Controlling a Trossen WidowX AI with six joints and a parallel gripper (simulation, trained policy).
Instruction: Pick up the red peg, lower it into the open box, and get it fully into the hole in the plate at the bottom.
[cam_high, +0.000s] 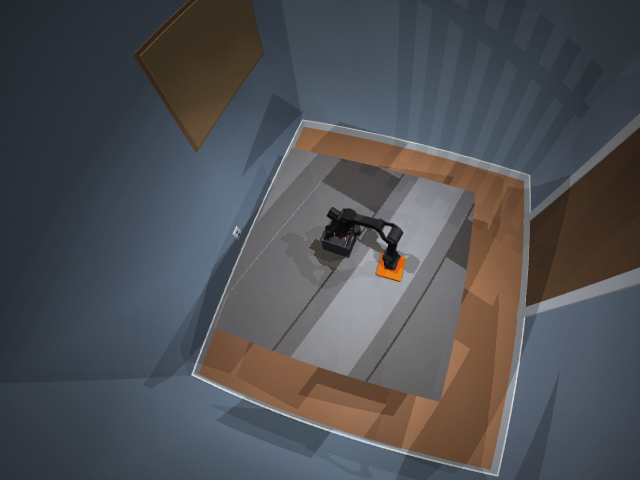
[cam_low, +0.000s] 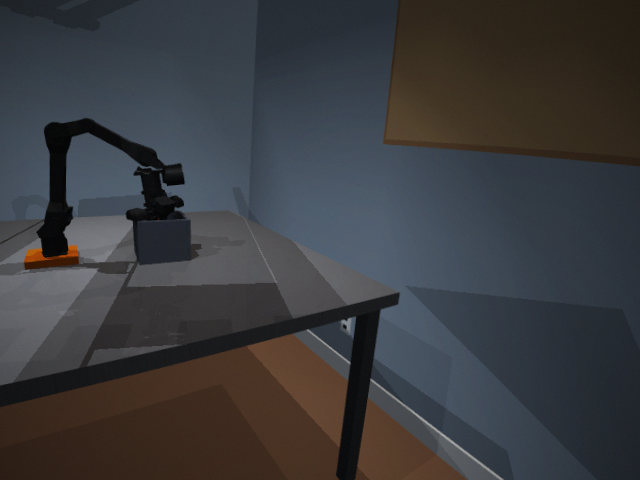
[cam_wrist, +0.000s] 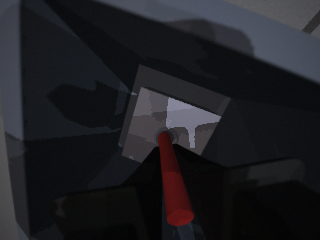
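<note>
My gripper tip is 2 cm below the red peg. Round my gripper tip: plate (3 cm below).
</note>
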